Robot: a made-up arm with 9 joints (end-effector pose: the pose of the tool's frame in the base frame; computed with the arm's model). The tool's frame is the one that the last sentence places.
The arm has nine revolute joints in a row. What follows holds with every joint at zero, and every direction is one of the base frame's. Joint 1 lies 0.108 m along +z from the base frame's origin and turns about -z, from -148.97 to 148.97 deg. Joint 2 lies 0.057 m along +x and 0.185 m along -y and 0.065 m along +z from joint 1 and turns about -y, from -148.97 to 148.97 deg. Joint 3 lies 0.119 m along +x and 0.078 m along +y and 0.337 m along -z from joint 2 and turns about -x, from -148.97 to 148.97 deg. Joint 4 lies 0.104 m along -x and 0.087 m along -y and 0.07 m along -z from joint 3 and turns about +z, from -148.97 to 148.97 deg. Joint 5 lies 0.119 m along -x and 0.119 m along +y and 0.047 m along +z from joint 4 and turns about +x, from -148.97 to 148.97 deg. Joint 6 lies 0.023 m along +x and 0.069 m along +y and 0.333 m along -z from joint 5 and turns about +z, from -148.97 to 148.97 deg. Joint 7 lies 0.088 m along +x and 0.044 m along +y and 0.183 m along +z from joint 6 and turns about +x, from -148.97 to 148.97 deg. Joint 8 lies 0.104 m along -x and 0.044 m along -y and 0.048 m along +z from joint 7 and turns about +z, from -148.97 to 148.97 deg. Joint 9 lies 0.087 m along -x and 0.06 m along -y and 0.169 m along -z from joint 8 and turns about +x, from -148.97 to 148.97 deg. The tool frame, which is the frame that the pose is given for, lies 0.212 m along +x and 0.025 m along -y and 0.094 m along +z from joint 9; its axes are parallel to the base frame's.
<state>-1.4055 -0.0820 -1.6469 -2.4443 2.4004 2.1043 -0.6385 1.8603 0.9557</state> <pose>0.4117 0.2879 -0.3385 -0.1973 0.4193 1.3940</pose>
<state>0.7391 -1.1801 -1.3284 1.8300 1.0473 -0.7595 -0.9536 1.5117 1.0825</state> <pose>-0.3922 0.3971 0.2577 1.8090 -0.1381 2.0382</pose>
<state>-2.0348 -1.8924 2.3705 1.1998 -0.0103 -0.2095 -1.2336 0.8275 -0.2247</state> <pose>0.2517 0.0267 0.3793 0.0475 0.1854 0.4125</pose>
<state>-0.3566 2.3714 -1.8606 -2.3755 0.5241 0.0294 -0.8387 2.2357 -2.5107</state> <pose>0.0043 0.2236 0.7012 -0.1113 -2.3840 -0.2385</pose>
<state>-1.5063 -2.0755 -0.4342 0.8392 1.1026 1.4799 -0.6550 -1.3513 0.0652</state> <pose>0.0318 -0.2349 0.4415 0.1463 1.6500 -0.1555</pose>
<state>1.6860 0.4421 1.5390 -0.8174 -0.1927 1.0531 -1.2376 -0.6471 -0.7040</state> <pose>-0.2261 -0.3610 -0.1497 1.9692 -1.4921 -0.0621</pose>
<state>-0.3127 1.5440 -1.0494 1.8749 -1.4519 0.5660 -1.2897 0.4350 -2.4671</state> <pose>0.4375 0.0804 0.2612 -0.2305 -0.7972 2.1040</pose>
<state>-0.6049 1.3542 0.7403 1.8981 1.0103 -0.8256 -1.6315 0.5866 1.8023</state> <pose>0.5053 -0.0717 0.0584 -0.6118 0.4023 0.4784</pose>
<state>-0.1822 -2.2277 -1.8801 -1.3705 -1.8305 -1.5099 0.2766 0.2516 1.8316</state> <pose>-0.0569 -0.2598 0.5666 -0.8963 1.4480 -1.6281</pose>
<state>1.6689 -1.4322 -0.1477 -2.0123 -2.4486 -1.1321 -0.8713 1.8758 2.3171</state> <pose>-0.0798 0.0315 0.2047 1.0222 -1.4262 0.9732</pose>
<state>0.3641 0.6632 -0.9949 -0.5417 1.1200 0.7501 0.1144 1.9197 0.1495</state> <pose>0.1019 -0.0497 0.1827 -0.2766 -2.5495 1.3674</pose>
